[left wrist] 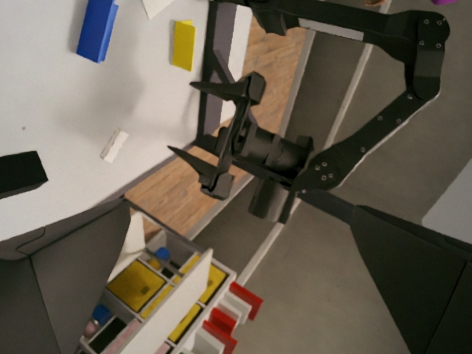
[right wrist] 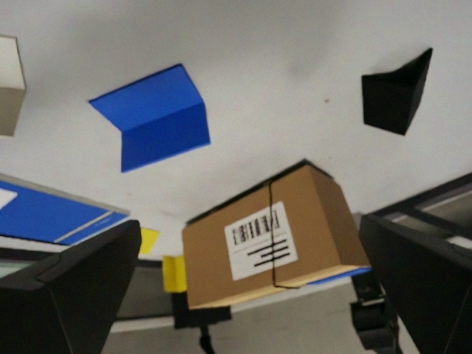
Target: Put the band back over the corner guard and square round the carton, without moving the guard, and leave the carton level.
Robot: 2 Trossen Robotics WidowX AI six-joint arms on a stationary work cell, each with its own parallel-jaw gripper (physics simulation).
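Places are measured from the left arm's base along level axes (x left, y back, z up), in centimetres.
Pixels of known places: left gripper, fingertip midpoint: (left wrist: 243, 213); right gripper, fingertip midpoint: (left wrist: 178, 114) (right wrist: 251, 228).
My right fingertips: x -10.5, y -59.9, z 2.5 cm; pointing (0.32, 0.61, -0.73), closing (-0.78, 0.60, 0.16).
Observation:
Ahead of a thing's pixels: the offset from my right fingertips to its middle. "spot": to the spot under its first point.
The brown carton @(dx +15.1, dy +28.0, dz -6.5 cm) (right wrist: 252, 250) has its labelled face toward the right wrist view. The band @(spot: dx +10.6, dy +22.0, dz -5.4 cm) (right wrist: 273, 240), a thin dark line, crosses the label and kinks sideways at the lower edge. A blue strip @(dx +7.0, dy +31.4, dz -2.2 cm) (right wrist: 340, 275) shows along the carton's lower right edge; whether it is the corner guard is unclear. The carton's far sides are hidden, and I cannot tell whether it is level. My right gripper (right wrist: 251, 228) (left wrist: 178, 114) is open and empty, with the carton beyond its fingers. My left gripper is open and empty. The carton does not show in the left wrist view.
A blue angle piece @(dx +8.1, dy +1.7, dz -11.7 cm) (right wrist: 162, 120) (left wrist: 97, 30), a black piece @(dx -8.6, dy +17.9, dz -13.8 cm) (right wrist: 389, 100) and a yellow angle piece @(dx +42.6, dy +35.6, dz -10.0 cm) (right wrist: 174, 274) lie around the carton. The left wrist view shows a small white piece @(dx -11.2, dy +0.5, dz -13.4 cm) (left wrist: 115, 145), a black block @(spot: dx -7.5, dy +16.7, dz -11.9 cm) (left wrist: 21, 173) and a compartmented organizer (left wrist: 172, 305) beyond the table edge.

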